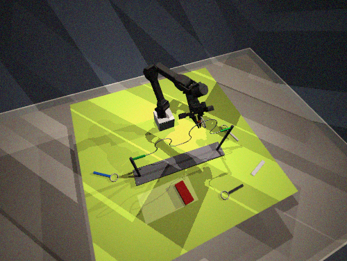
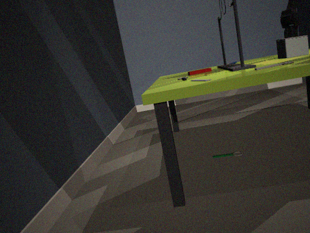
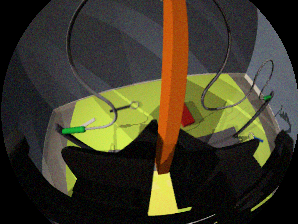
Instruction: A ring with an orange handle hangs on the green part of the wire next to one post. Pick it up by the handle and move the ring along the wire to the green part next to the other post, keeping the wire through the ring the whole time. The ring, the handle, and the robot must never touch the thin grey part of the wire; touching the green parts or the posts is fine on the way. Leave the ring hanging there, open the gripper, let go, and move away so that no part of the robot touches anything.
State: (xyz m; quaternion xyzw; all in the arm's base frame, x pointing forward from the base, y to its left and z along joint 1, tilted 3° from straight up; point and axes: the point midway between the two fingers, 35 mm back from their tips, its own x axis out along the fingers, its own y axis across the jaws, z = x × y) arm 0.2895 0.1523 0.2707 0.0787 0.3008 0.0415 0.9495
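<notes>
The orange-handled ring is 9 cm above my gripper tip, 2 cm ahead of it and 1 cm to the right of it. Round my gripper tip: red block 36 cm below, 25 cm ahead, 11 cm to the right; grey bar 45 cm to the left, 37 cm below, 19 cm ahead; dark-handled ring 37 cm below, 31 cm ahead, 19 cm to the left.
</notes>
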